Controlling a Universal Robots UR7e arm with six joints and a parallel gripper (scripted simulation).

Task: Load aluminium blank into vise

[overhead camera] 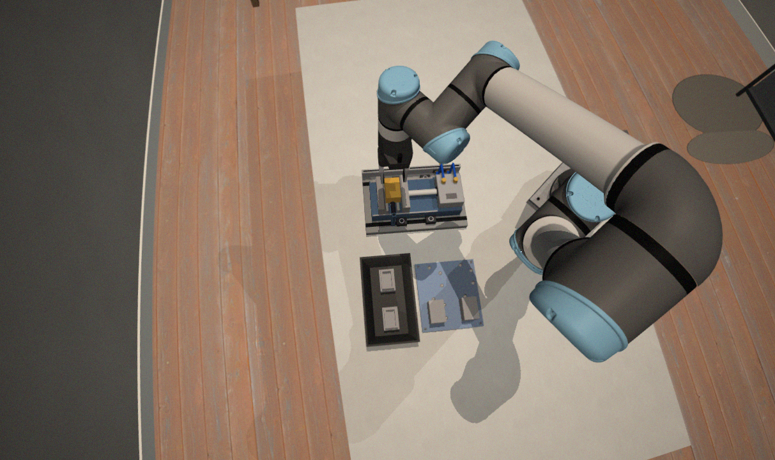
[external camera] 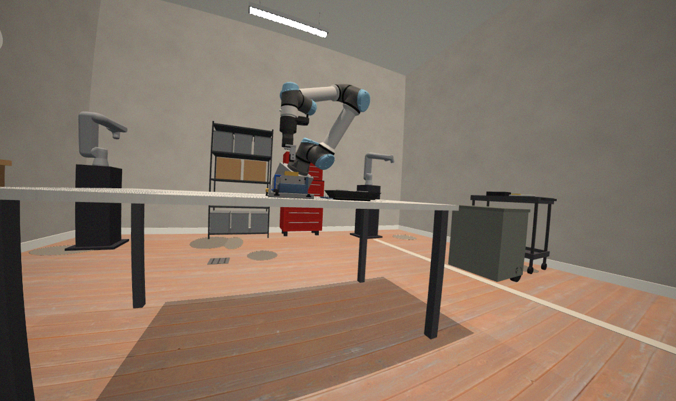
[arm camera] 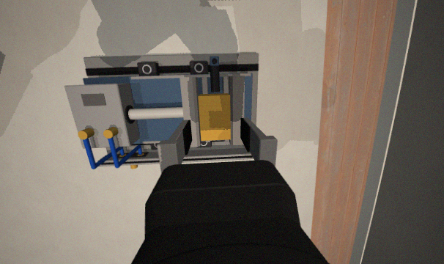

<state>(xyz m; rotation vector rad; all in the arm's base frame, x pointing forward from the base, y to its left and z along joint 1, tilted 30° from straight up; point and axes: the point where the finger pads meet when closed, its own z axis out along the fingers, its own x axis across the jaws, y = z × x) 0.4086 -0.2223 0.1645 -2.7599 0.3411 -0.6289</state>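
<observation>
My gripper is now 90 mm above the brass blank. Round my hand: black work stop rod: 90 mm below, 50 mm to the left, 10 mm ahead; moving jaw: 110 mm below, 30 mm behind, 10 mm to the left; fixed jaw: 110 mm below, 30 mm ahead.
</observation>
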